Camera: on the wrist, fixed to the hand. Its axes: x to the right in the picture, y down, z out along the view.
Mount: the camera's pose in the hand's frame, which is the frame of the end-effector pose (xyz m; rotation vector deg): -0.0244 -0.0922 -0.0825 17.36 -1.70 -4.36
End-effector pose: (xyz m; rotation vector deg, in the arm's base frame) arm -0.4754 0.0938 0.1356 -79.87 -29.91 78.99
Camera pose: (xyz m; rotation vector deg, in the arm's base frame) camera -0.3739 0.0746 0.2080 -63.00 -20.83 77.67
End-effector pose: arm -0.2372 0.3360 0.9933 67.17 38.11 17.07
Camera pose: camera -0.3184 0.3498 0.8978 82.11 42.65 6.69
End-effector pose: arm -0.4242 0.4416 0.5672 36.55 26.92 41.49
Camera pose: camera -0.4473 0.4009 0.4501 52.04 33.18 32.93
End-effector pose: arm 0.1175 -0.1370 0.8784 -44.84 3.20 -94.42
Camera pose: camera -0.0034 -0.1236 0.8453 -33.38 -13.88 -95.49
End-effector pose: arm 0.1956 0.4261 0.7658 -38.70 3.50 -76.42
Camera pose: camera 0.0747 0.4068 0.7355 -25.41 -10.84 -78.50
